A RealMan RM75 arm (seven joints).
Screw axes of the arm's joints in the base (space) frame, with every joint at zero. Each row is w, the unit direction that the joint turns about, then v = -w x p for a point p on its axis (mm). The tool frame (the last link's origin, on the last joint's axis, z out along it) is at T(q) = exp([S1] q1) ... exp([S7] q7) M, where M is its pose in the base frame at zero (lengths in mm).
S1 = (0, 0, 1, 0, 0, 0)
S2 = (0, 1, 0, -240.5, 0, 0)
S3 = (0, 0, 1, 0, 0, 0)
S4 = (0, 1, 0, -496.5, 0, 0)
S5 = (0, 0, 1, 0, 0, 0)
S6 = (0, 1, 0, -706.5, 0, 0)
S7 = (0, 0, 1, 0, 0, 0)
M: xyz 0 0 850.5 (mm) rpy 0 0 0 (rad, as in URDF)
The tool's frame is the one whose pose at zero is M.
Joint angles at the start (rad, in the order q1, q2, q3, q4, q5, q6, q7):
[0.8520 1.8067 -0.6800 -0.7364 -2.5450 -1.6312 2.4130]
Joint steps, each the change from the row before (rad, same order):
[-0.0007 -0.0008 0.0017 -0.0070 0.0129 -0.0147 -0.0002]
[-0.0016 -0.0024 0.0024 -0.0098 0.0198 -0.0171 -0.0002]
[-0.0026 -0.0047 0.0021 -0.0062 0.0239 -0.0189 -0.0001]
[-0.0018 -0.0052 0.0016 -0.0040 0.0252 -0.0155 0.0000]
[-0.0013 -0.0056 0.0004 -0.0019 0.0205 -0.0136 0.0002]
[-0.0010 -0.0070 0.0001 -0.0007 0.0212 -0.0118 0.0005]
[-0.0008 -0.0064 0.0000 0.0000 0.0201 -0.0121 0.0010]
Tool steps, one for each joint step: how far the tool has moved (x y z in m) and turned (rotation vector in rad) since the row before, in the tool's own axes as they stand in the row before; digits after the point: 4 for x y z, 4 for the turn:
[-0.0006 0.0024 -0.0017 -0.0151 -0.0032 -0.0035]
[-0.0013 0.0029 -0.0029 -0.0188 -0.0085 -0.0049]
[-0.0008 0.0027 -0.0032 -0.0226 -0.0081 -0.0030]
[-0.0013 0.0027 -0.0030 -0.0221 -0.0102 -0.0034]
[-0.0009 0.0021 -0.0027 -0.0178 -0.0065 -0.0028]
[-0.0013 0.0019 -0.0031 -0.0165 -0.0080 -0.0028]
[-0.0010 0.0020 -0.0027 -0.0168 -0.0063 -0.0021]

